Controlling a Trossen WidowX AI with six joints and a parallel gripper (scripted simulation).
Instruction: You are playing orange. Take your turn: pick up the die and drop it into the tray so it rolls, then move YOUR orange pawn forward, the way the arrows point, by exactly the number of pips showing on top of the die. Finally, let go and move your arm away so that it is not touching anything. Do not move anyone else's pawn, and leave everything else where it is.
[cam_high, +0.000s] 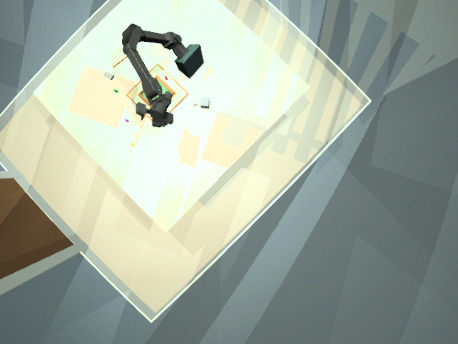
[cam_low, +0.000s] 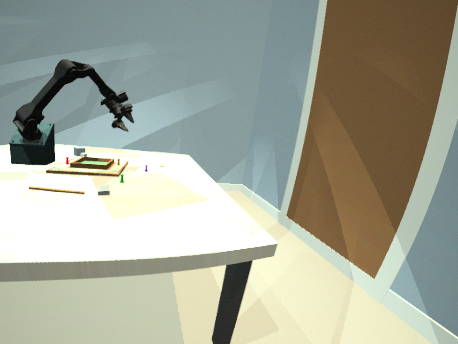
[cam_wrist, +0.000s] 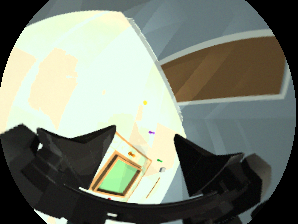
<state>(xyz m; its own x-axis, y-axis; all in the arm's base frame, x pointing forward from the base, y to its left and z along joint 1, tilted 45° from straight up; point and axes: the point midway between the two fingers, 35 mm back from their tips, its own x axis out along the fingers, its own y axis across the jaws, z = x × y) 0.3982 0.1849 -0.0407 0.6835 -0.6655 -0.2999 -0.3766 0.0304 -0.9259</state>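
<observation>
Right now the white die is 260 mm behind my gripper tip, 50 mm to the left of it and 190 mm below it. Round my gripper tip: purple pawn 100 mm ahead, 210 mm to the right, 190 mm below; orange pawn 40 mm behind, 150 mm to the right, 170 mm below; yellow token 190 mm ahead, 80 mm to the right, 200 mm below.
</observation>
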